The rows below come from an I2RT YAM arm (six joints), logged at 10 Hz.
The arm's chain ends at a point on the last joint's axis. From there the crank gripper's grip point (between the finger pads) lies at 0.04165 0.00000 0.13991 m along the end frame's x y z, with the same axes.
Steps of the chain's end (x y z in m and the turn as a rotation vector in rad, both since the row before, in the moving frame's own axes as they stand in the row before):
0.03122 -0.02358 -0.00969 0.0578 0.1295 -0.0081
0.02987 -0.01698 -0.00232 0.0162 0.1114 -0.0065
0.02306 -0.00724 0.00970 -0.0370 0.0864 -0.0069
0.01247 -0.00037 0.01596 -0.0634 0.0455 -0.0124
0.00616 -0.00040 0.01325 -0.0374 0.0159 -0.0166
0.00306 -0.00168 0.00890 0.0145 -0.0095 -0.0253
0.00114 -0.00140 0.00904 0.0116 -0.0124 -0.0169
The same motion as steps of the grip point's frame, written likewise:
0.04889 -0.03189 -0.01648 0.0578 0.1295 -0.0081
0.04516 -0.01952 -0.00784 0.0162 0.1114 -0.0065
0.03499 -0.00247 0.00549 -0.0370 0.0864 -0.0069
0.01884 0.00788 0.01366 -0.0634 0.0455 -0.0124
0.00842 0.00411 0.01249 -0.0374 0.0159 -0.0166
0.00169 -0.00475 0.00927 0.0145 -0.0095 -0.0253
-0.00062 -0.00371 0.00953 0.0116 -0.0124 -0.0169

